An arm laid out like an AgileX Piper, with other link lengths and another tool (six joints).
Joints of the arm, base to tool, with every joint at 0 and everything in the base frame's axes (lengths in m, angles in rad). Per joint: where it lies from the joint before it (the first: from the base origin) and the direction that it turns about. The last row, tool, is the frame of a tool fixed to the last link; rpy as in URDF.
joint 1: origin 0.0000 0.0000 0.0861 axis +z
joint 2: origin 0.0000 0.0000 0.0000 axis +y
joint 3: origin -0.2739 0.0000 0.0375 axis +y
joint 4: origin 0.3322 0.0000 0.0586 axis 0.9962 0 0.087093
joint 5: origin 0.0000 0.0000 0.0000 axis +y
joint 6: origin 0.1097 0.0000 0.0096 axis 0.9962 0 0.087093
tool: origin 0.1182 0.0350 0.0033 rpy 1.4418 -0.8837 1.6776
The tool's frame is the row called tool.
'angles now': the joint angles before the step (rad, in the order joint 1, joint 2, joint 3, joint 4, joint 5, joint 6). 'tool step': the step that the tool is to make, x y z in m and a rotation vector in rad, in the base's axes. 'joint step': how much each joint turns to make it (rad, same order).
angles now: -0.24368, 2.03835, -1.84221, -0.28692, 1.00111, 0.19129
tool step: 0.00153, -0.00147, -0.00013, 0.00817, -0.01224, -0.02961
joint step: -0.00059, 0.00184, 0.00002, -0.00520, -0.00337, 0.03550
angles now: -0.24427, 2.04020, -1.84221, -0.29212, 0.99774, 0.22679
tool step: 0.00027, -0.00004, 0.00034, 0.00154, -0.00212, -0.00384
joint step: 0.00001, 0.00000, -0.00062, -0.00001, 0.00002, 0.00448
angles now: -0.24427, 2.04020, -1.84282, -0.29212, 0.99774, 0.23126
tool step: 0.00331, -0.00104, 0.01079, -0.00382, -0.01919, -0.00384
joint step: 0.00000, -0.00240, -0.02247, 0.00000, 0.00617, 0.00243
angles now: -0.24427, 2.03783, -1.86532, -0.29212, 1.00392, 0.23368
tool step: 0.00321, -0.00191, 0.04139, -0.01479, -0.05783, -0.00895
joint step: 0.00001, -0.02949, -0.05998, -0.00001, 0.03110, 0.00001
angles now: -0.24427, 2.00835, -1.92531, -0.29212, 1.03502, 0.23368
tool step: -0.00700, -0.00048, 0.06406, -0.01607, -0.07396, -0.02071
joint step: 0.00000, -0.05564, -0.08455, 0.00001, 0.06779, 0.00154
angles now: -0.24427, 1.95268, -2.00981, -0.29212, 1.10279, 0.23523
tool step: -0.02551, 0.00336, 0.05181, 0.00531, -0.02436, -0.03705
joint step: 0.00001, -0.06755, -0.05770, 0.00000, 0.10962, 0.00796
